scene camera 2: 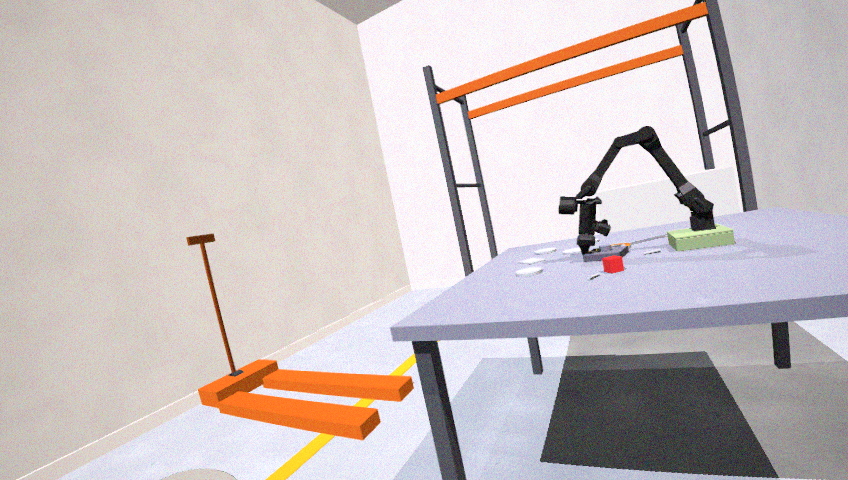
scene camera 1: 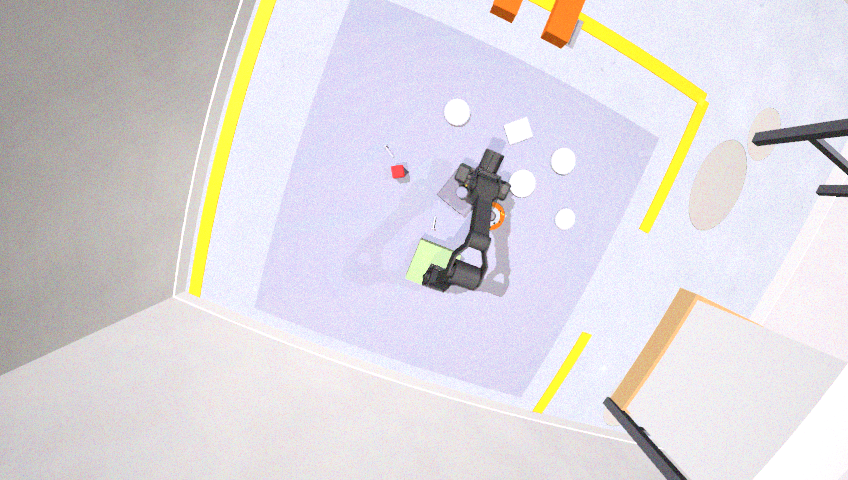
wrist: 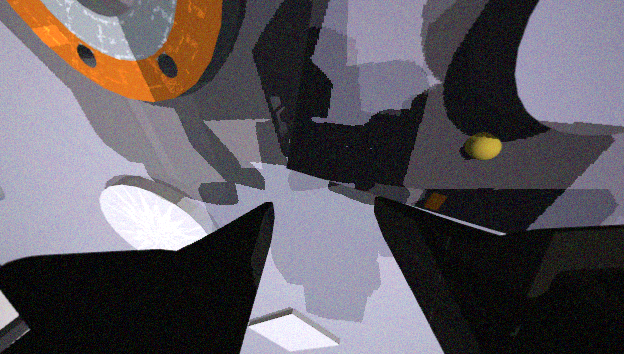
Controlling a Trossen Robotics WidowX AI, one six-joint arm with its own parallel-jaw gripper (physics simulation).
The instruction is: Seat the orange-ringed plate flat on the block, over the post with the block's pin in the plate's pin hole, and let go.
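Frame: origin at the arm's base, x right, y down, z ahead, level; metres.
Seen in the pictures: gripper, fingertip midpoint: [wrist: 324, 206]; arm's base at its link origin: [scene camera 2: 704, 228] [scene camera 1: 434, 274].
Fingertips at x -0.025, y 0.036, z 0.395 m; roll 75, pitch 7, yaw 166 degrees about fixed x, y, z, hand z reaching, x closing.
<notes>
Pixels of each thing's middle, then the offset from my fingertips to it. "spot": a spot on its surface instead.
- orange-ringed plate at the middle of its body: [scene camera 1: 490, 216] [scene camera 2: 616, 247] dx +0.098, dy +0.005, dz -0.098 m
- grey block at the middle of its body: [wrist: 562, 26] [scene camera 1: 460, 192] [scene camera 2: 605, 251] dx -0.051, dy -0.011, dz -0.084 m
- round post at a spot on its surface: [wrist: 475, 85] [scene camera 1: 466, 190] spot: dx -0.037, dy -0.015, dz -0.069 m
- small yellow pin at a spot on its surface: [wrist: 482, 146] spot: dx -0.045, dy -0.020, dz -0.054 m
- white square at a spot on its surface: [wrist: 295, 331] [scene camera 1: 515, 133] spot: dx +0.009, dy +0.005, dz +0.206 m
- red cube at the middle of its body: [scene camera 2: 613, 264] [scene camera 1: 398, 171] dx -0.284, dy -0.010, dz -0.139 m
The orange-ringed plate [scene camera 1: 498, 216] [scene camera 2: 620, 244] [wrist: 200, 45] lies beside the block, apart from it and partly hidden by the arm in scene camera 1. Dark holes show in its ring in the wrist view. The grey block [scene camera 1: 451, 198] [scene camera 2: 612, 253] [wrist: 550, 155] bears a round post [scene camera 1: 461, 192] [wrist: 475, 85], dark in the wrist view, and a small yellow pin [wrist: 482, 146]. My gripper [scene camera 2: 585, 249] [wrist: 324, 206] is open and empty, pointing down low beside the block. The plate is at upper left of the fingers in the wrist view, the pin at upper right. The arm hides the fingertips in scene camera 1.
White discs [scene camera 1: 522, 183] [scene camera 1: 562, 160] [scene camera 1: 457, 111] [wrist: 145, 215] and a white square [scene camera 1: 518, 130] [wrist: 295, 331] lie around the gripper. A red cube [scene camera 1: 398, 171] [scene camera 2: 612, 264] and thin pieces [scene camera 1: 388, 150] [scene camera 1: 434, 223] lie on the block's other side. The arm stands on a green base [scene camera 1: 422, 258] [scene camera 2: 702, 239].
</notes>
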